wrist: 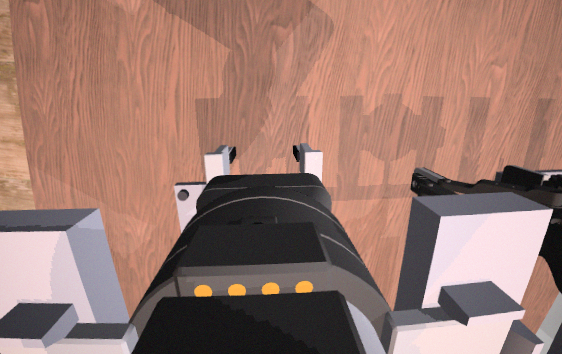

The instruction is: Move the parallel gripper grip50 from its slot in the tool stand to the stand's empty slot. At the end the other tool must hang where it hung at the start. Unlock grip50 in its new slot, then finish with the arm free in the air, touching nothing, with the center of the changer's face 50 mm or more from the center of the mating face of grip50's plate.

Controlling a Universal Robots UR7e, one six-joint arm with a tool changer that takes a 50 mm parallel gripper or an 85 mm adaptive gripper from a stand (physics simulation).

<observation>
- black parallel gripper: 252,234
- tool stand: 472,254
</observation>
